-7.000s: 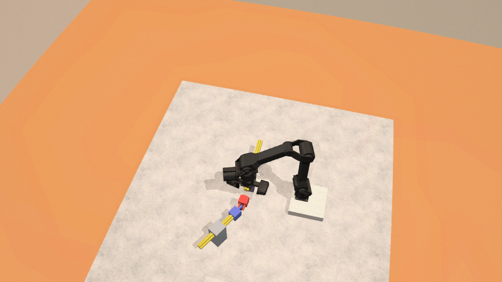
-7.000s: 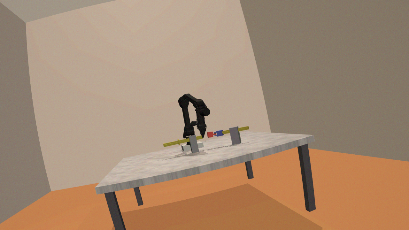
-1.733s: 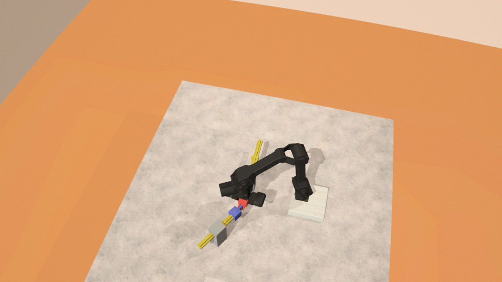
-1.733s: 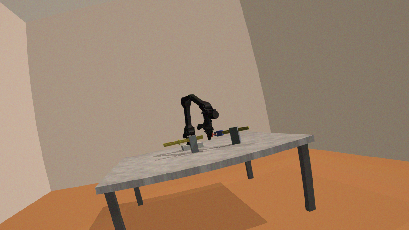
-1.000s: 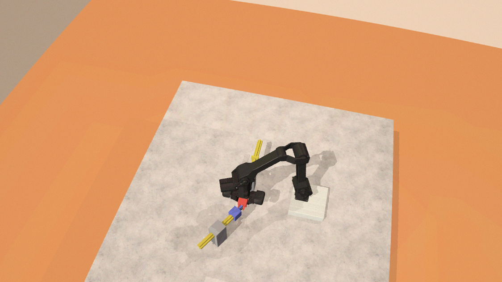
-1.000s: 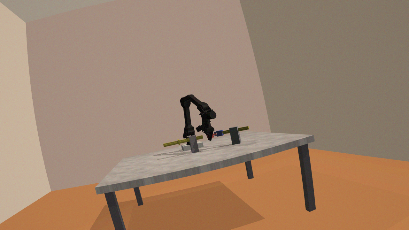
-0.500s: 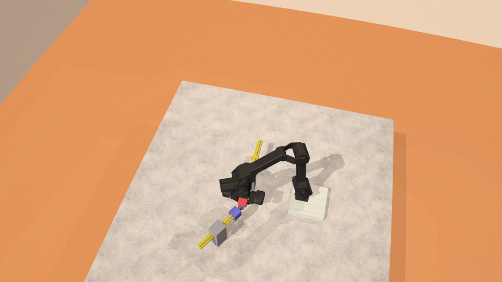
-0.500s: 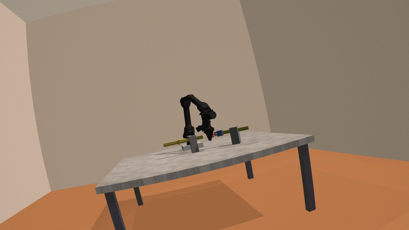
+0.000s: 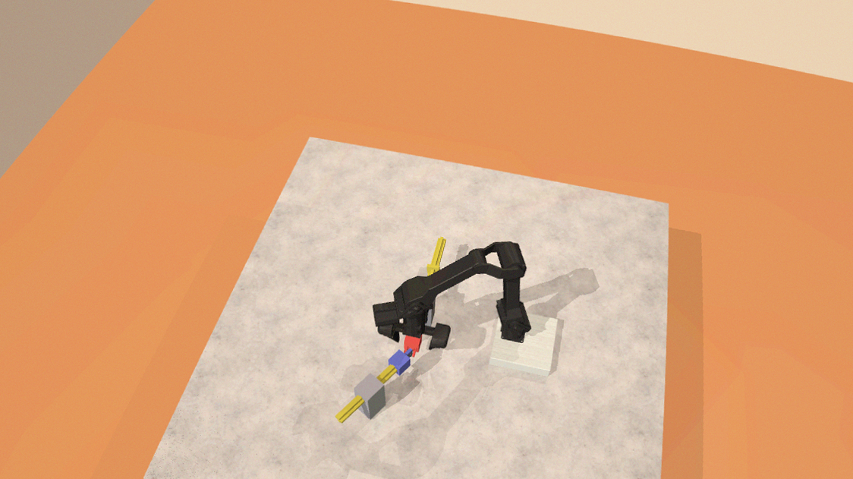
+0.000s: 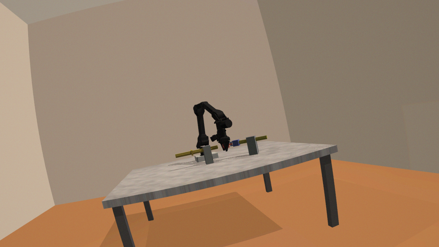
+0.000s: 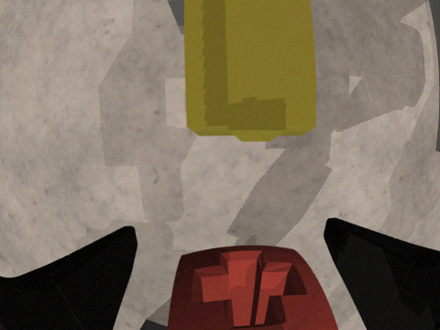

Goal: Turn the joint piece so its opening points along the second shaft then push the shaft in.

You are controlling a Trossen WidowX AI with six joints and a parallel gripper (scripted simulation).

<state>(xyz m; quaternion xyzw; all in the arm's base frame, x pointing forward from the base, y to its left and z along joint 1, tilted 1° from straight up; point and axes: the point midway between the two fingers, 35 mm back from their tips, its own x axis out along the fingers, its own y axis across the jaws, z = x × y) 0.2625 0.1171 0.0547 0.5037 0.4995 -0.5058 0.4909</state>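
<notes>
The red joint piece is 20 mm to the left of my gripper tip and 40 mm above it.
</notes>
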